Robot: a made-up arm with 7 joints.
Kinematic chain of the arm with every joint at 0, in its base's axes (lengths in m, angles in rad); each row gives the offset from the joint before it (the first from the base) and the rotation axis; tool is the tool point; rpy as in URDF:
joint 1: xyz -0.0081 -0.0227 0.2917 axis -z
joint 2: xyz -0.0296 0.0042 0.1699 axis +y
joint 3: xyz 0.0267 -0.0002 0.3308 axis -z
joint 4: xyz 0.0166 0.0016 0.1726 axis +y
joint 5: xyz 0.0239 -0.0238 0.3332 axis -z
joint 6: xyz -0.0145 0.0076 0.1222 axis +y
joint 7: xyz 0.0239 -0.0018 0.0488 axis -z
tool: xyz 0.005 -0.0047 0.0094 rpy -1.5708 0 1.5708
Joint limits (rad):
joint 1: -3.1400..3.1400
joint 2: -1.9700..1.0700
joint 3: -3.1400..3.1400
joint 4: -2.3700..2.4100
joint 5: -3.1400..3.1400
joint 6: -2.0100..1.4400
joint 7: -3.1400..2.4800
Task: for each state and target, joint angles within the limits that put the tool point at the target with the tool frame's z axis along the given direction. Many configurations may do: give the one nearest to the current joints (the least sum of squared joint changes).
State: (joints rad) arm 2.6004 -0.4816 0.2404 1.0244 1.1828 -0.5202 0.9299
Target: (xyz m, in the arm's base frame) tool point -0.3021 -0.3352 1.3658 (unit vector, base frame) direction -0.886 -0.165 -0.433
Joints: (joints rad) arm 2.1602 0.2759 0.4572 0.2580 1.8306 -0.5426 1.5734
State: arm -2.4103 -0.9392 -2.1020 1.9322 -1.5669 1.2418 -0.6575
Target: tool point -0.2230 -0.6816 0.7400 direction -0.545 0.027 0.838
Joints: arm -2.0717 -1.1372 -1.4537 1.4563 -1.1860 0.6383 -0.2858
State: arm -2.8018 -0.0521 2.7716 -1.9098 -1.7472 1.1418 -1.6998
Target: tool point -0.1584 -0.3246 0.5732 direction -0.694 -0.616 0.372
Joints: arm -3.1400 0.3713 1.8362 -2.3504 -1.9922 0.8782 -1.4426
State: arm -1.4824 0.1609 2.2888 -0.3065 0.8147 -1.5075 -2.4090
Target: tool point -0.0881 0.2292 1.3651 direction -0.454 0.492 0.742
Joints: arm -1.4164 0.0772 2.3605 -0.4342 0.7782 -1.6609 -2.8839
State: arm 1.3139 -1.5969 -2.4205 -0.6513 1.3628 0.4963 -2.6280
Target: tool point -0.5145 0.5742 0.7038 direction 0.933 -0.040 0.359
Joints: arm 1.2511 -1.7801 -2.3238 -1.3961 1.3871 0.6053 -2.6675
